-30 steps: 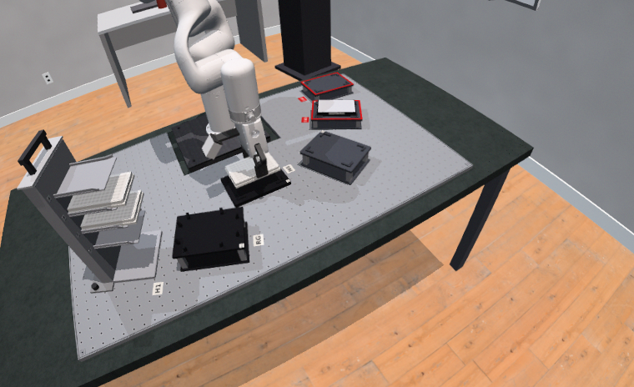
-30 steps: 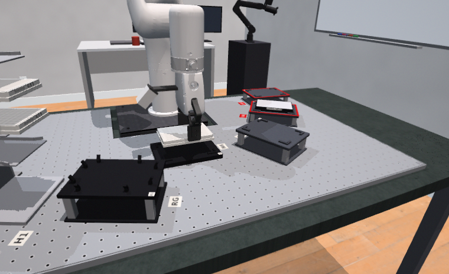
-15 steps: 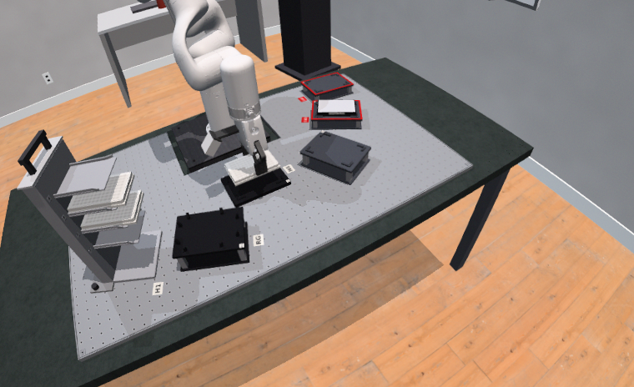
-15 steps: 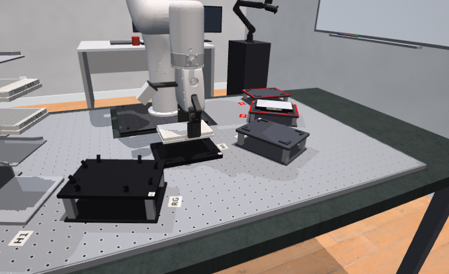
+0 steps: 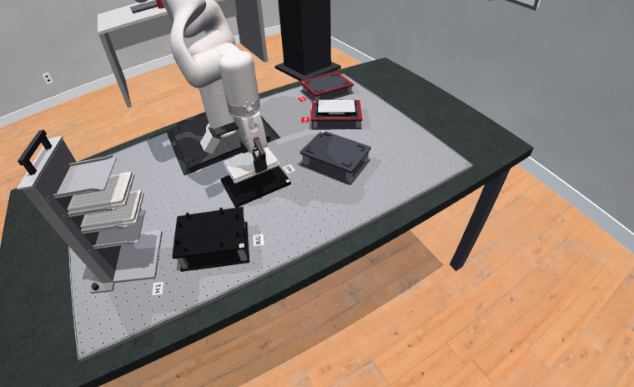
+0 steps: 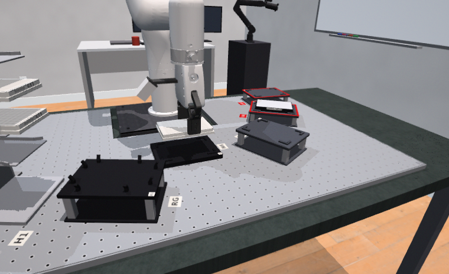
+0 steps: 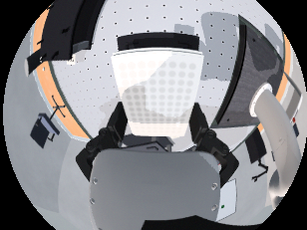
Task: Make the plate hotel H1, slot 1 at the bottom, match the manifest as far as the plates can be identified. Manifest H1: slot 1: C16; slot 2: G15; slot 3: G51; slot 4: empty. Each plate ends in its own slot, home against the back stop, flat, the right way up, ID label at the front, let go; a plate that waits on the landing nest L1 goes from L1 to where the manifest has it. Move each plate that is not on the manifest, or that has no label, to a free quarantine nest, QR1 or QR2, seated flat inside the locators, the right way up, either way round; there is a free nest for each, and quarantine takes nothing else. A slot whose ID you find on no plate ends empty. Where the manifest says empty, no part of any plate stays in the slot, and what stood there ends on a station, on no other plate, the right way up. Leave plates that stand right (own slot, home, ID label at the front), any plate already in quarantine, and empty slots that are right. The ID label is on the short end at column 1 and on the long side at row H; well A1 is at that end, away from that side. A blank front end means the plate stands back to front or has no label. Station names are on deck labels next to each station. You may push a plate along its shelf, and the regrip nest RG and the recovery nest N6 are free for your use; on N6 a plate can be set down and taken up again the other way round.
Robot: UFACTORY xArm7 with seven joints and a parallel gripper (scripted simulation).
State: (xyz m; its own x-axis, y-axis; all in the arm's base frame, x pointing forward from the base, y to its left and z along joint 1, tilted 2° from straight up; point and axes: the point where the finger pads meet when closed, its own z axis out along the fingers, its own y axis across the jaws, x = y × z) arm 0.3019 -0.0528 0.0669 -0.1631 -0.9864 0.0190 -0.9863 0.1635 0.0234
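My gripper is now 200 mm to the left of the black regrip nest RG, 120 mm short of it and 30 mm above it. Round my hand: deck label H1: 370 mm to the right, 130 mm ahead, 80 mm below; flat black nest N6: 80 mm below, 10 mm to the right; RG deck label: 170 mm ahead, 110 mm to the right, 80 mm below.
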